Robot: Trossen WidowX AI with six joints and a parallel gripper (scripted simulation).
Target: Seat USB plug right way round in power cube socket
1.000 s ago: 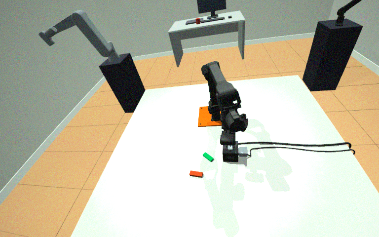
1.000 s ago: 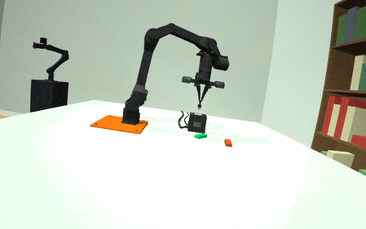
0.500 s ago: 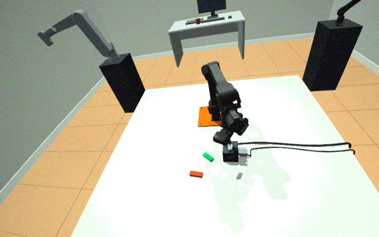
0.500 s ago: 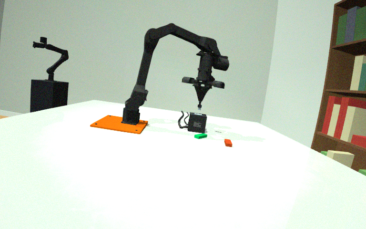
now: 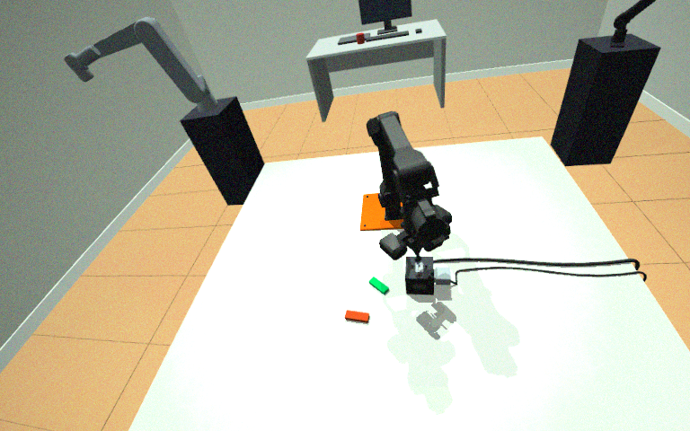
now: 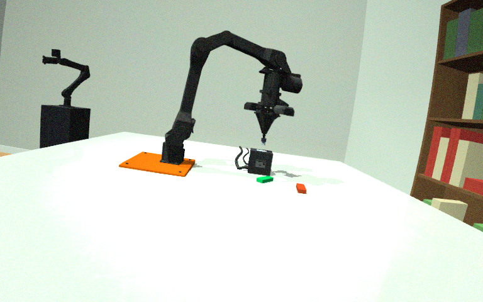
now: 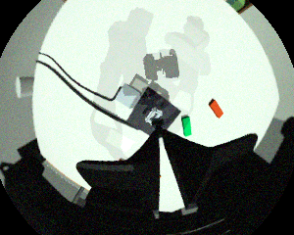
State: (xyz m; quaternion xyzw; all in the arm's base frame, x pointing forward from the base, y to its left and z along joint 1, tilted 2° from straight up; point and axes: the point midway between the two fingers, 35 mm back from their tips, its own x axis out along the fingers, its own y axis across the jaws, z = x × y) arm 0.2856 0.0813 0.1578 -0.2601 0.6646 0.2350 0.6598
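Right now my gripper tip is 20 mm above the usb plug. From my gripper tip the other things lie so: green block: 10 mm ahead, 110 mm to the right, 130 mm below; red block: 110 mm ahead, 170 mm to the right, 130 mm below.
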